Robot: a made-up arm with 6 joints.
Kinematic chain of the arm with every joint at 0, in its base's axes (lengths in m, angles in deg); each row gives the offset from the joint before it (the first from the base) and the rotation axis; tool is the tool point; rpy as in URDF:
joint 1: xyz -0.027 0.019 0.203 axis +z
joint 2: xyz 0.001 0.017 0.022 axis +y
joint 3: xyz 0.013 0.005 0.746 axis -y
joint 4: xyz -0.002 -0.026 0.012 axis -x
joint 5: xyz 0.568 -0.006 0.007 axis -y
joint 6: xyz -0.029 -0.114 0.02 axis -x
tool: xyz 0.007 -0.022 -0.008 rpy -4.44 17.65 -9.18
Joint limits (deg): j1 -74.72..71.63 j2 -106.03..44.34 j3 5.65..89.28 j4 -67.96..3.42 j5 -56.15..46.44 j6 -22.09..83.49
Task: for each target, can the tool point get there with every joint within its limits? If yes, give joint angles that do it. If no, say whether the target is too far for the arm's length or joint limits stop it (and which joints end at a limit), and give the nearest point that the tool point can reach.
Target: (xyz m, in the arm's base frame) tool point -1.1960 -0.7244 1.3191
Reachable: no: too far | nearest point -0.9166 -0.5467 1.0577 | short by 0.422 m
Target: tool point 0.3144 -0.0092 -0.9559
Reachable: no: joint limits stop it (at a limit: joint 2, joint 3, joint 4, joint 5) | nearest point 0.8535 -0.0537 0.3160 | short by 1.382 m
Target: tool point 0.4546 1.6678 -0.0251
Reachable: no: too far | nearest point 0.3900 0.9653 0.4240 | short by 0.836 m
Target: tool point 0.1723 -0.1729 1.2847
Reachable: yes | joints -14.91 -16.61 26.73 -39.76 -31.63 8.67
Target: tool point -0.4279 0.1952 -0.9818
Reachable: no: joint limits stop it (at a limit: joint 2, joint 3, joint 4, joint 6) | nearest point -1.1557 0.5151 -0.1769 | short by 1.131 m
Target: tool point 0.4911 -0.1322 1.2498
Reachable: yes | joints -2.86 3.49 41.61 -47.64 7.68 53.53
